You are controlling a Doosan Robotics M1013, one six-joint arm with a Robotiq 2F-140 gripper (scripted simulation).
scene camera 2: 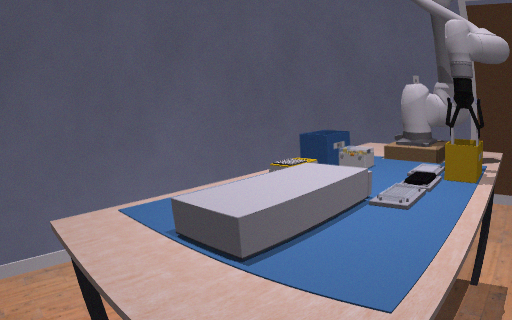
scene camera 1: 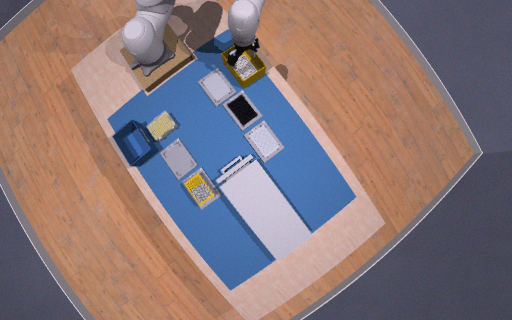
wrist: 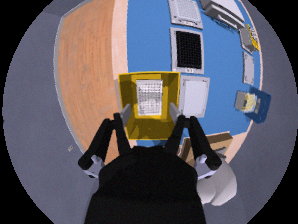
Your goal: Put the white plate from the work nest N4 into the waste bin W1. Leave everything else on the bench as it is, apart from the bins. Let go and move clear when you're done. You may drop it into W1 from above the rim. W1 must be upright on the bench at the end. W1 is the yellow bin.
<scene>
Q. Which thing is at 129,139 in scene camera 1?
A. A blue bin.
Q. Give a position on a grey box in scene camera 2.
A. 241,219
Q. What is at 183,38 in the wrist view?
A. A black plate.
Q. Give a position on a grey box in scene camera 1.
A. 247,186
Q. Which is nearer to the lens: the yellow bin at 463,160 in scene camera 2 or the blue bin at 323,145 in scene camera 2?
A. The yellow bin.
</scene>
